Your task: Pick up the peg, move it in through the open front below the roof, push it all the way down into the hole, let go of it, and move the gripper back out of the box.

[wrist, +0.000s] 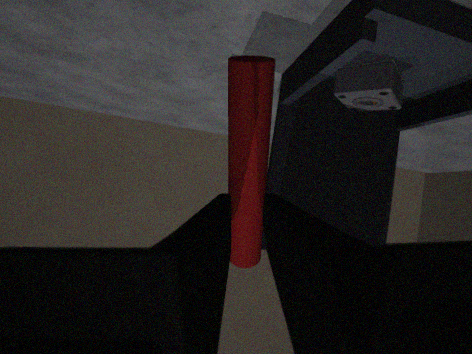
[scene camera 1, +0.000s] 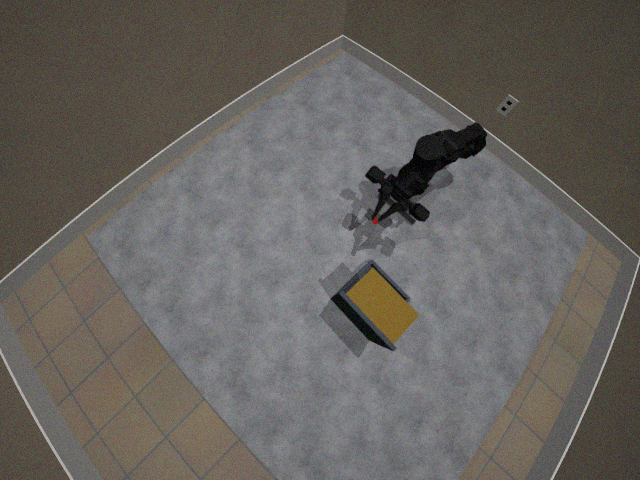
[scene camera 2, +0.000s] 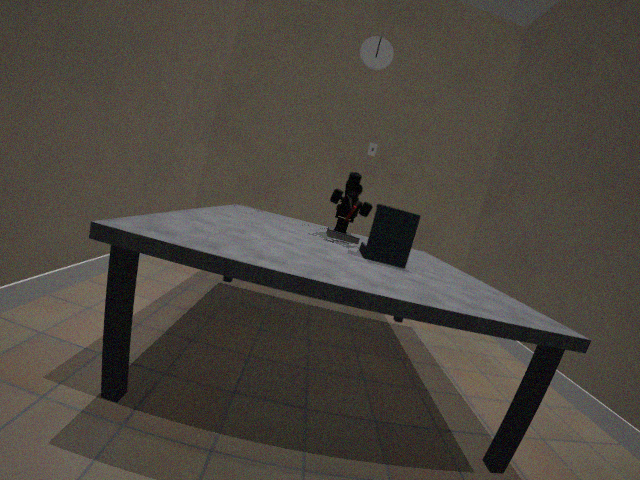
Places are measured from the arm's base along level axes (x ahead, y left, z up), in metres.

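Pixels of known places: gripper, fingertip midpoint: (wrist: 246, 204) (scene camera 1: 375, 219) (scene camera 2: 352, 211); arm's base at its link origin: (scene camera 2: 339, 231).
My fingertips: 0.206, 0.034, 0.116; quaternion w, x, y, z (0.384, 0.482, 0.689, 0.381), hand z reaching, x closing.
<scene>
Ahead of a thing's pixels: the offset from my fingertips to its top centre, as dx, dy, dz. "pt": to the spot under its first point. Level surfaces: height alone.
The red peg {-0.006, -0.003, +0.026} (scene camera 1: 375, 220) (scene camera 2: 353, 210) (wrist: 250, 125) is held above the table. My gripper (scene camera 1: 377, 218) (wrist: 246, 204) is shut on it; in the wrist view the peg stands lengthwise between the dark fingertips. The dark box {+0.109, +0.158, +0.053} (scene camera 1: 361, 321) (scene camera 2: 390, 235) (wrist: 340, 175) stands apart from the gripper, below it in scene camera 1. Its yellow roof {pt +0.142, +0.160, +0.054} (scene camera 1: 382, 304) faces up there. The wrist view looks into part of the box, where a small grey block {+0.125, +0.149, -0.108} (wrist: 367, 75) bears a round hole {pt +0.132, +0.156, -0.113} (wrist: 368, 103). Scene camera 2 shows the box's closed dark side, which hides the block.
The box stands on the grey table {dz -0.149} (scene camera 1: 232, 258) (scene camera 2: 217, 232). Its side walls and roof edge bound the space around the block. The dark arm (scene camera 1: 434, 147) (scene camera 2: 353, 183) reaches in from the upper right in scene camera 1, beyond the box in scene camera 2.
</scene>
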